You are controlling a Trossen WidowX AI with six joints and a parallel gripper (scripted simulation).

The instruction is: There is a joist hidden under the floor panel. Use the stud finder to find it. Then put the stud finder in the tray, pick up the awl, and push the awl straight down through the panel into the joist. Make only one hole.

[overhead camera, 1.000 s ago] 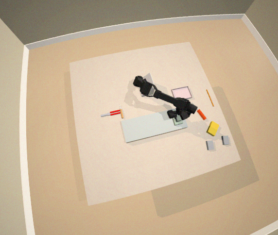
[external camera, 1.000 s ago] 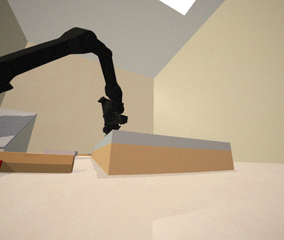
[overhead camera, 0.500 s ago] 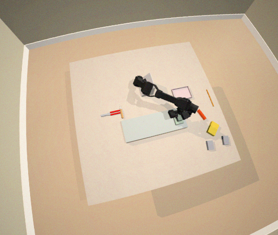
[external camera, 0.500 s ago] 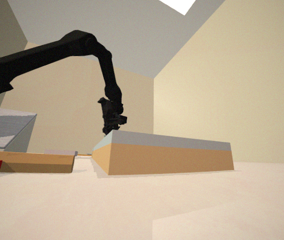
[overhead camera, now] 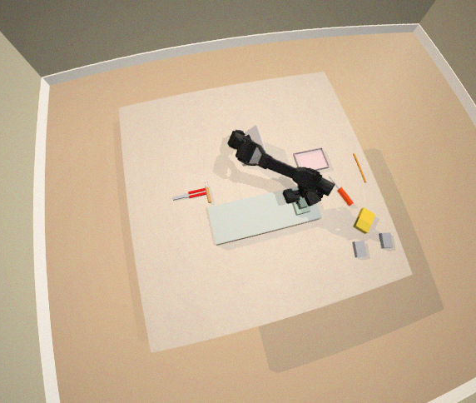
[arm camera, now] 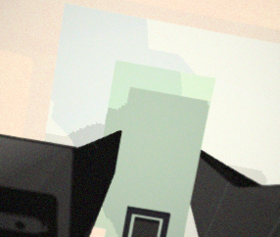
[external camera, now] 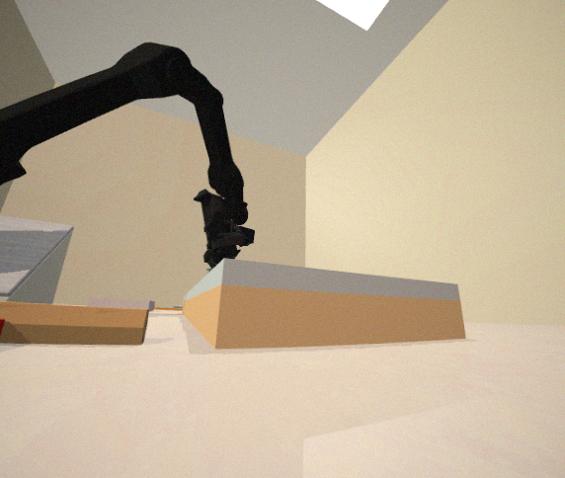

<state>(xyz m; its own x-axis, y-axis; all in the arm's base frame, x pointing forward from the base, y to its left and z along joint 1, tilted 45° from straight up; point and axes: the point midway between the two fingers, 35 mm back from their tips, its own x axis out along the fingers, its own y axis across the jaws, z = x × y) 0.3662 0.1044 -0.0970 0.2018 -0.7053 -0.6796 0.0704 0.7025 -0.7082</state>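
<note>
Now: gripper tip 21 cm past the pink tray, 17 cm to the right of it and 5 cm above it. From my gripper tip the other things lie so: yellow block (18 cm ahead, 30 cm to the left, 5 cm below); then stud finder (2 cm behind, 2 cm above); then thin orange stick (9 cm behind, 42 cm to the left, 6 cm below).
</note>
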